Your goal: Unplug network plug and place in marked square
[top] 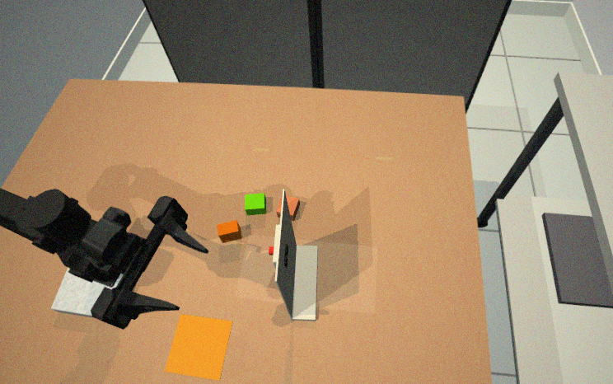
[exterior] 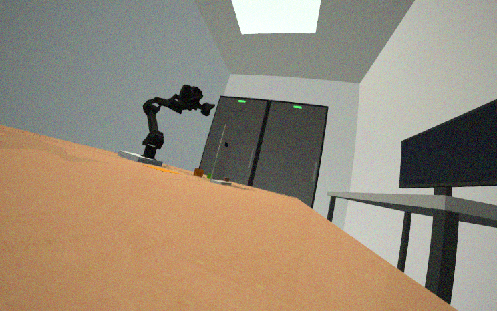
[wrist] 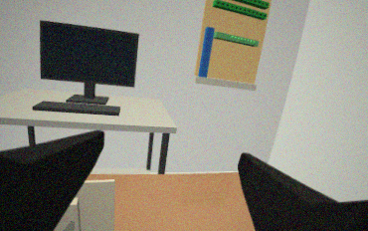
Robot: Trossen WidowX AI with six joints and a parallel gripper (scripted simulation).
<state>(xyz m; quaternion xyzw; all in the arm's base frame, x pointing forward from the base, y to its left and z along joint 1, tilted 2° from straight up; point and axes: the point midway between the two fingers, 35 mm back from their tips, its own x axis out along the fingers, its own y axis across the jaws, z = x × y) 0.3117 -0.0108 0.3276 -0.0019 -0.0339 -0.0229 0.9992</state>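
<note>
My gripper tip is now 5 cm short of the network plug, 13 cm to the right of it and 17 cm above it. From my gripper tip the other things lie so: upright panel 7 cm ahead, 13 cm to the left, 23 cm below; then orange marked square 8 cm behind, 6 cm to the right, 35 cm below.
</note>
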